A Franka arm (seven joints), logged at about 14 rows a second.
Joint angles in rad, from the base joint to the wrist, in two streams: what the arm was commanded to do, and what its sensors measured. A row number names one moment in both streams.
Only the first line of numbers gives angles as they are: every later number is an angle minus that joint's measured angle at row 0.
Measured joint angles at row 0:
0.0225 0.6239 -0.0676 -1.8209 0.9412 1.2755 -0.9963
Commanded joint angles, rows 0 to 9:
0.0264 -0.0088 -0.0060 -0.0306 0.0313 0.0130 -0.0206
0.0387 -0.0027 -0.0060 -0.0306 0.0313 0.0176 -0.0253
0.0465 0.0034 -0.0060 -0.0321 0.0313 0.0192 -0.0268
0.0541 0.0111 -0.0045 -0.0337 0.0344 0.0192 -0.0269
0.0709 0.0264 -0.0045 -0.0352 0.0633 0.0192 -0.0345
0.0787 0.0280 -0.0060 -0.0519 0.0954 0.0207 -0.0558
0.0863 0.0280 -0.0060 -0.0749 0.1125 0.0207 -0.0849
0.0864 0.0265 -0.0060 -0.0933 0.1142 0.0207 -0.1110
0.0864 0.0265 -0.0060 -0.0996 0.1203 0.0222 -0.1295
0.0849 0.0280 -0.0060 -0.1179 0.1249 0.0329 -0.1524
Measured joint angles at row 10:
0.0851 0.0396 0.0011 -0.0751 0.0848 0.0182 -0.1044
